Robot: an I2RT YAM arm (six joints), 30 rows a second.
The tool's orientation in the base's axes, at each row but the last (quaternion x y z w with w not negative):
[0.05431 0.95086 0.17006 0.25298]
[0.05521 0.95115 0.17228 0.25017]
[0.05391 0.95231 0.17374 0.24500]
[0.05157 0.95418 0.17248 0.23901]
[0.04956 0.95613 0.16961 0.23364]
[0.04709 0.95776 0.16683 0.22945]
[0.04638 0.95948 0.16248 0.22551]
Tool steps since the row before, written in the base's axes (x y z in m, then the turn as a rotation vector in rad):
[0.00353 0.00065 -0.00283 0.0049 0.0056 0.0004]
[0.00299 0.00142 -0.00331 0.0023 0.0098 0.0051]
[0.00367 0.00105 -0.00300 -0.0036 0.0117 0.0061]
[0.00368 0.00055 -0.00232 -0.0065 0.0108 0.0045]
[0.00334 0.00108 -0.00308 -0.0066 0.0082 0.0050]
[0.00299 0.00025 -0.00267 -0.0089 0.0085 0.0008]
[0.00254 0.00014 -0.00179 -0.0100 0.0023 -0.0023]
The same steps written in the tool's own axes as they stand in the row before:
[-0.00163 -0.00032 0.00426 -0.0034 0.0055 0.0038]
[-0.00081 0.00021 0.00461 -0.0025 0.0110 -0.0001]
[-0.00167 -0.00003 0.00456 0.0026 0.0130 -0.0032]
[-0.00212 -0.00025 0.00383 0.0057 0.0116 -0.0035]
[-0.00145 -0.00001 0.00444 0.0051 0.0093 -0.0048]
[-0.00149 -0.00064 0.00368 0.0090 0.0081 -0.0022]
[-0.00150 -0.00042 0.00269 0.0103 0.0012 -0.0019]

